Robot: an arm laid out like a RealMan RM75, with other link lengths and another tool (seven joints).
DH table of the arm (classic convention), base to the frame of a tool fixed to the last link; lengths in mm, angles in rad. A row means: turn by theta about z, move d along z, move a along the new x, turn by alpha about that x. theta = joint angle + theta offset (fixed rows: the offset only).
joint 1: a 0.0, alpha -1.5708, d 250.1, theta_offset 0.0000
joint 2: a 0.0, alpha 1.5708, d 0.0, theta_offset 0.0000
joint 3: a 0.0, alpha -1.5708, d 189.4, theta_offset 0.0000
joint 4: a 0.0, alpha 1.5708, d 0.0, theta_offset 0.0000
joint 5: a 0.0, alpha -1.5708, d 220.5, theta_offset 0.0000
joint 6: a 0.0, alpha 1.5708, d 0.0, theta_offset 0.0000
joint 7: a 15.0, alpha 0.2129, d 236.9, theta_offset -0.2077
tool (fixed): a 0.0, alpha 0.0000, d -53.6, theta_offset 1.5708
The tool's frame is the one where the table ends.
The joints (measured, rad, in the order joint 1, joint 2, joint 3, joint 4, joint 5, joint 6, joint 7), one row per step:
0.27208, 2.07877, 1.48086, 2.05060, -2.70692, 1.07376, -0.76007
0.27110, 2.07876, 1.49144, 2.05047, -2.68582, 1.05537, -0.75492
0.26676, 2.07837, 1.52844, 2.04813, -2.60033, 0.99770, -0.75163
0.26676, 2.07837, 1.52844, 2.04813, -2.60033, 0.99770, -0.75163
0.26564, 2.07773, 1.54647, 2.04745, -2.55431, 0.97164, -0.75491
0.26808, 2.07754, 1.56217, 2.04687, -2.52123, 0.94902, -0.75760
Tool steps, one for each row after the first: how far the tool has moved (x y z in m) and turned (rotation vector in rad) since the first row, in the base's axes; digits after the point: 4 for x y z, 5 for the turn. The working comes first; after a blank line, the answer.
Tool pose at each row, in the base's axes (x y z in m, rotation vector in rad; the steps are taken from these numbers as rounded here):
0.0307, 0.3460, 0.0719, -1.71777, 1.29391, 0.86012
0.0275, 0.3474, 0.0742, -1.70887, 1.30603, 0.89583
0.0171, 0.3508, 0.0818, -1.68744, 1.34690, 1.01237
0.0171, 0.3508, 0.0818, -1.68744, 1.34690, 1.01237
0.0115, 0.3520, 0.0858, -1.68045, 1.36395, 1.06906
0.0063, 0.3535, 0.0902, -1.67293, 1.37066, 1.11760

-0.0032, 0.0014, 0.0023, 0.00702, 0.03059, 0.00469
-0.0136, 0.0048, 0.0099, 0.02129, 0.13159, 0.02492
-0.0136, 0.0048, 0.0099, 0.02129, 0.13159, 0.02492
-0.0192, 0.0060, 0.0139, 0.02601, 0.17938, 0.03833
-0.0244, 0.0075, 0.0183, 0.03483, 0.21635, 0.05214

